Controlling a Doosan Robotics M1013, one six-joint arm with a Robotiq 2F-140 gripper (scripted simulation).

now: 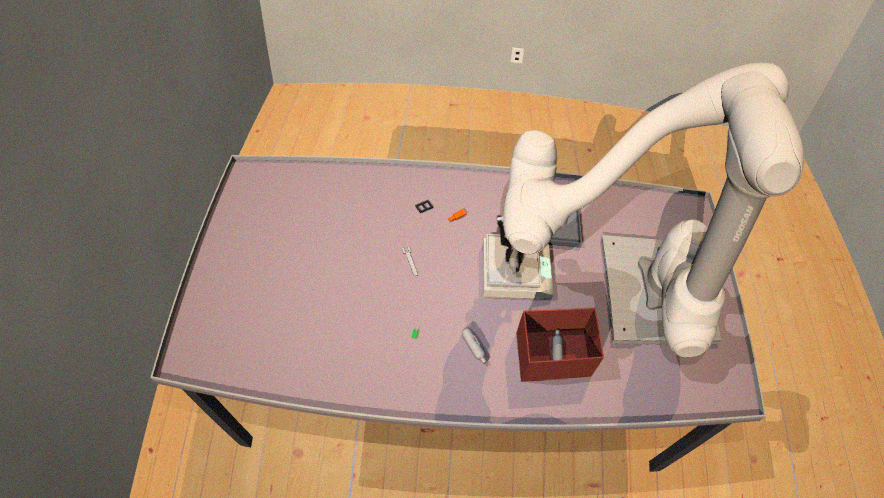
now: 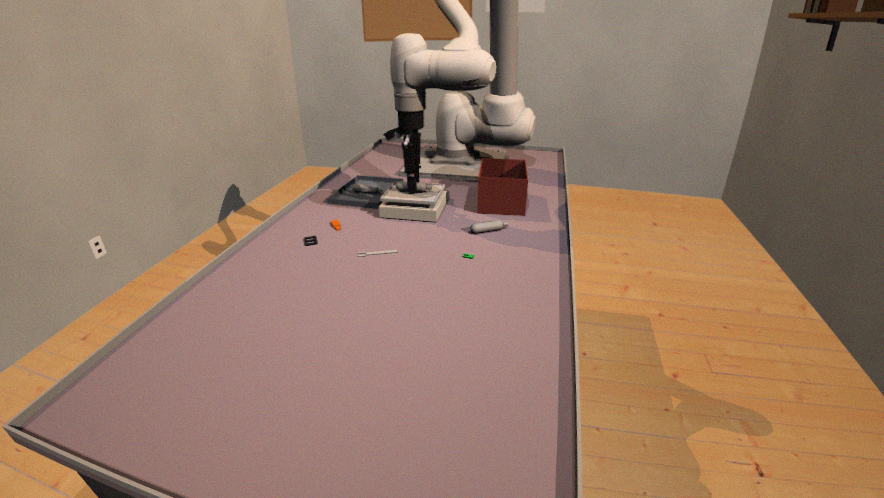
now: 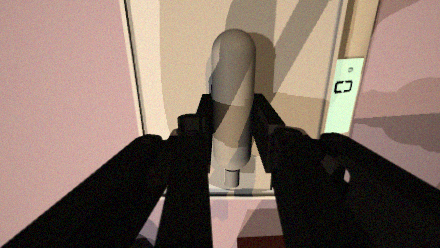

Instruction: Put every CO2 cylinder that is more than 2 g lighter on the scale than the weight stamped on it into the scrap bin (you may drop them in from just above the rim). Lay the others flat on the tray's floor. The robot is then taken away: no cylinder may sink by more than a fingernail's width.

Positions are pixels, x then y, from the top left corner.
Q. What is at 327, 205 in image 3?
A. My gripper.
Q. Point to a red scrap bin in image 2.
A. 502, 189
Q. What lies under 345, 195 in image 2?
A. A dark grey tray.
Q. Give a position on a beige scale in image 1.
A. At 526, 283
